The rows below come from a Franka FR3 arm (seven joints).
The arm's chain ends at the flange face. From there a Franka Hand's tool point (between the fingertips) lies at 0.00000 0.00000 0.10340 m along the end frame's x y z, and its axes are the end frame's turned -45 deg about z.
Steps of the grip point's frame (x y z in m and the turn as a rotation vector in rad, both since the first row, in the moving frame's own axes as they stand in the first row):
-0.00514 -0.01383 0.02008 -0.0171 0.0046 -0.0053
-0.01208 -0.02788 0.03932 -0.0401 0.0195 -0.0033
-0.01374 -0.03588 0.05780 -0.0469 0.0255 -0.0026
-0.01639 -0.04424 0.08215 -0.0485 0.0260 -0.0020
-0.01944 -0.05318 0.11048 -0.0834 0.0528 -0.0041
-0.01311 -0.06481 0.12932 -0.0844 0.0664 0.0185
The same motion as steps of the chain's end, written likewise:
-0.01500 -0.00705 0.02010 -0.0088 0.0153 -0.0053
-0.03261 -0.01267 0.03942 -0.0146 0.0421 -0.0033
-0.04038 -0.01721 0.05795 -0.0151 0.0512 -0.0026
-0.04832 -0.02133 0.08231 -0.0159 0.0527 -0.0020
-0.06130 -0.02607 0.11098 -0.0216 0.0963 -0.0041
-0.06609 -0.03797 0.12992 -0.0127 0.1066 0.0185

